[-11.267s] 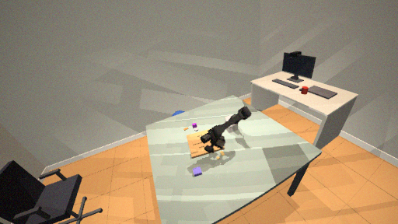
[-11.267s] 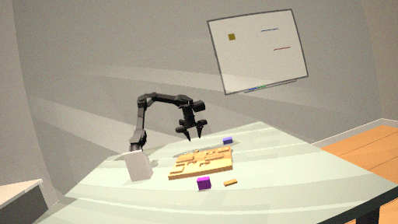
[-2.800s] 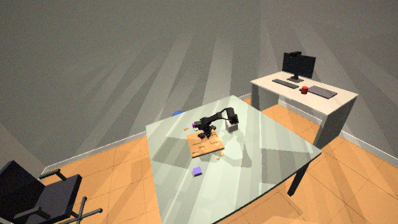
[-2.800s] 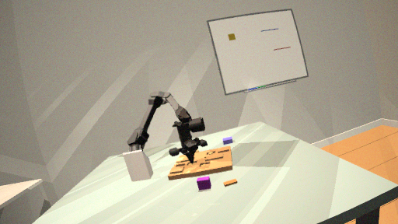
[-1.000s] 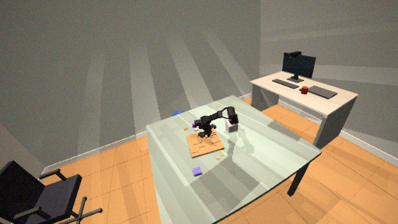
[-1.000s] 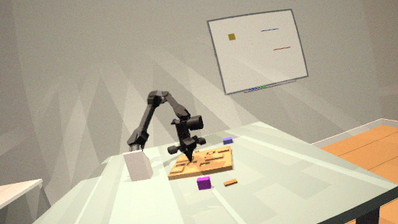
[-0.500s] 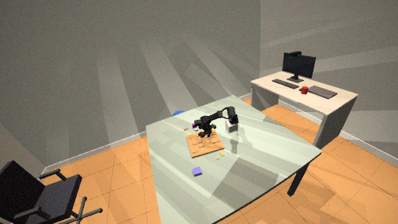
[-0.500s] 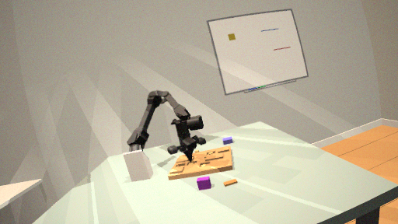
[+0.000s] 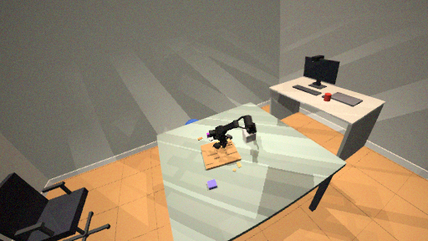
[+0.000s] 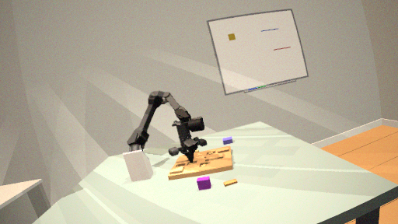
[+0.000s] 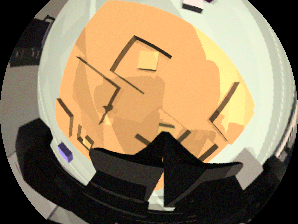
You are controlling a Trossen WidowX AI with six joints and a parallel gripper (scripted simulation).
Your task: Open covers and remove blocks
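The wooden puzzle board lies 50 mm ahead of my gripper tip. From my gripper tip the other things lie so: violet block (270 mm ahead, 260 mm to the left, 10 mm below); then small yellow piece (220 mm to the left, 20 mm below).
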